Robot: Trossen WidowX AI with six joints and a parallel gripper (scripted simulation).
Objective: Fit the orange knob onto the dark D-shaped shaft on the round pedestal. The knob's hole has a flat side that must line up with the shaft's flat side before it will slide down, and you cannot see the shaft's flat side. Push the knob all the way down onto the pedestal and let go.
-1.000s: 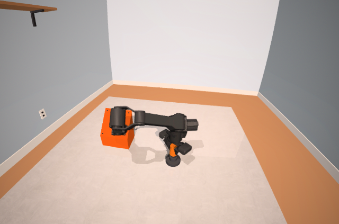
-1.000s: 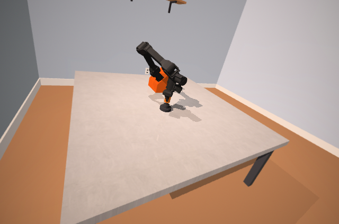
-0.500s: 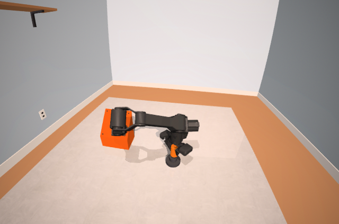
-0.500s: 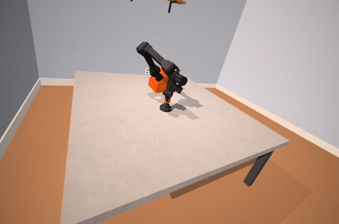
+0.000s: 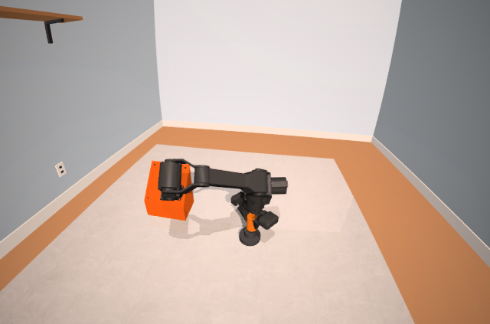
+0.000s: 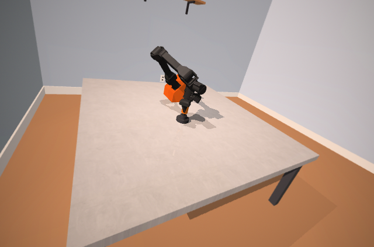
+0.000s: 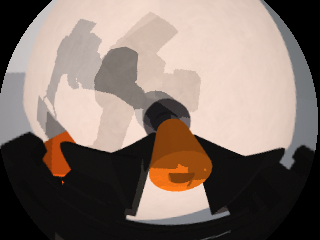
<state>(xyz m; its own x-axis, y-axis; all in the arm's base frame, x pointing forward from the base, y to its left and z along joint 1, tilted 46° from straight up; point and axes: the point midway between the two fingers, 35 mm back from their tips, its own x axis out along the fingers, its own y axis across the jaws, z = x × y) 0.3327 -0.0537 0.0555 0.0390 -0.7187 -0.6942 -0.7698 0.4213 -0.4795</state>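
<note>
The orange knob is 2 cm above my gripper tip. Also, from my gripper tip: shaft (1 cm behind, 4 cm below).
</note>
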